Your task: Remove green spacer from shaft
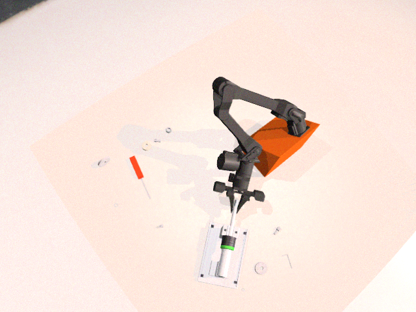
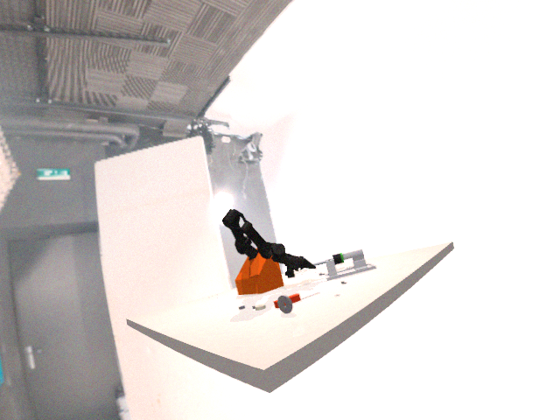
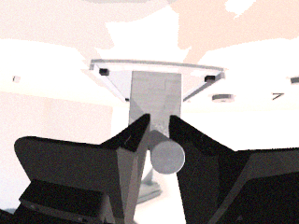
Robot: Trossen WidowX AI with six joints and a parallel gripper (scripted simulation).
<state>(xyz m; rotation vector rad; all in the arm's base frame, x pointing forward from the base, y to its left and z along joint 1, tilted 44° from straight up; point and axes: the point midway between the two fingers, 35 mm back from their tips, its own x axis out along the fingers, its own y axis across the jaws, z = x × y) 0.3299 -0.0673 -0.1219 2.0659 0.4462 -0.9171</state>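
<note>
The shaft lies 4 cm ahead of my gripper tip, 3 cm to the left of it and 2 cm above it. From my gripper tip the other things lie so: bolt 10 cm behind, 16 cm to the left, 6 cm below; then green spacer 11 cm ahead, 8 cm to the left, 2 cm above.
</note>
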